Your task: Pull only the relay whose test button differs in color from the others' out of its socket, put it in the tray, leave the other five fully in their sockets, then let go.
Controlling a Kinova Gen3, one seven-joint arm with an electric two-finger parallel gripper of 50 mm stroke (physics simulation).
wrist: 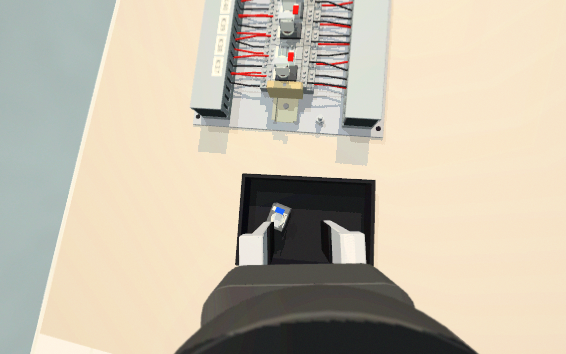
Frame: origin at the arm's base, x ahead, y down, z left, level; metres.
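Seen in the pictures: gripper, fingertip midpoint: [297, 235].
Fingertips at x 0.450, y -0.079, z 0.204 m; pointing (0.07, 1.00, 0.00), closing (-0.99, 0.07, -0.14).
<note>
A point is followed by its place in that frame.
The relay with the blue test button [279, 217] {z 0.200, x 0.475, y 0.017 m} lies in the black tray [308, 180] {z 0.152, x 0.446, y 0.030 m}, left of the middle, turned at an angle. My gripper [297, 235] {z 0.204, x 0.450, y -0.079 m} is open above the tray, with nothing between its fingers; the left fingertip overlaps the relay's lower edge in the view. Two relays with red test buttons, one nearer [285, 63] {z 0.024, x 0.485, y -0.006 m} and one farther [290, 22] {z -0.032, x 0.486, y 0.001 m}, sit in their sockets on the rail. The remaining sockets lie beyond the top edge of the view.
A grey wiring duct with labels [212, 60] {z 0.009, x 0.586, y 0.019 m} stands left of the relay row, and another grey duct [369, 60] {z -0.001, x 0.387, y 0.019 m} stands right of it. Red and black wires run between. A tan end stop [284, 89] {z 0.040, x 0.488, y 0.026 m} closes the row. The table's left edge shows at the left.
</note>
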